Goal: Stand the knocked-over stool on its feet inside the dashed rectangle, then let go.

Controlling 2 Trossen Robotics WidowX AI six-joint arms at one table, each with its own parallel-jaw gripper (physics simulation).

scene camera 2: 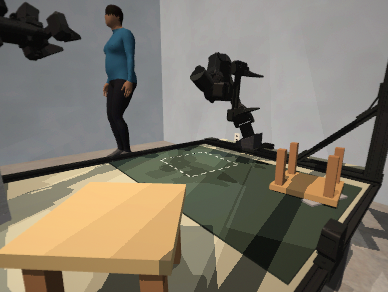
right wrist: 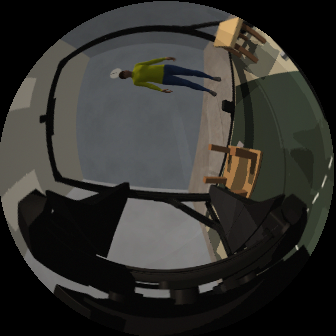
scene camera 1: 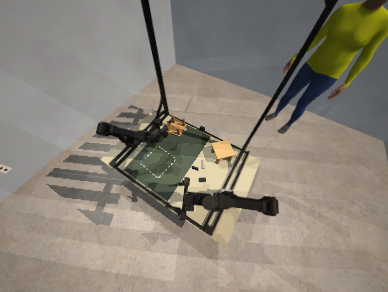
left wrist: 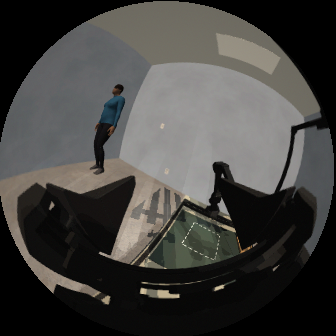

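The knocked-over stool lies upside down at the far corner of the green mat, seat down and four legs up. The dashed rectangle is marked on the mat; no stool stands in it. My right gripper is open and empty, raised above the mat to the left of the stool in scene camera 2. My left gripper is open and empty, raised high, far from the stool.
A second stool stands upright on the pale table part. Small items, among them a dark block and a white piece, lie near it. A black frame with tall posts edges the table.
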